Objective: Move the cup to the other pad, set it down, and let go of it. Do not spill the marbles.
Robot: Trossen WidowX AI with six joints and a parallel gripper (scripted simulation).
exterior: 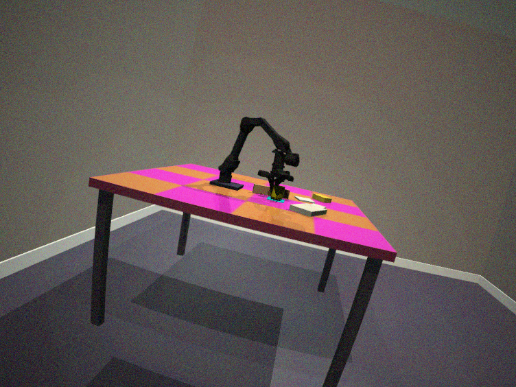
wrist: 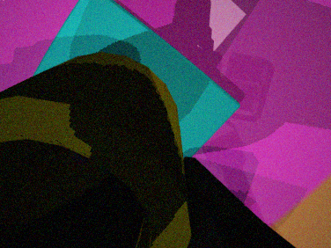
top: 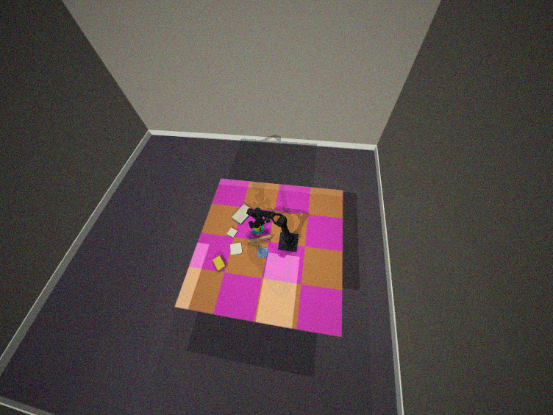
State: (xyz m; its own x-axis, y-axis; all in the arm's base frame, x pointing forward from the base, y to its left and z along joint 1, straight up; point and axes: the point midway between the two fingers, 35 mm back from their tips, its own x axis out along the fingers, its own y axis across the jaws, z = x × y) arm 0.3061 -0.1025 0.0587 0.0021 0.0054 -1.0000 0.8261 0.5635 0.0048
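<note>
My gripper tip is now 20 mm short of the yellow cup and 20 mm to the right of it. Round my gripper tip: cyan pad: 20 mm ahead, 20 mm to the left, 50 mm below; then brown bar: 30 mm behind, 120 mm to the left, 30 mm below; then grey-blue pad: 80 mm behind, 220 mm to the left, 50 mm below.
</note>
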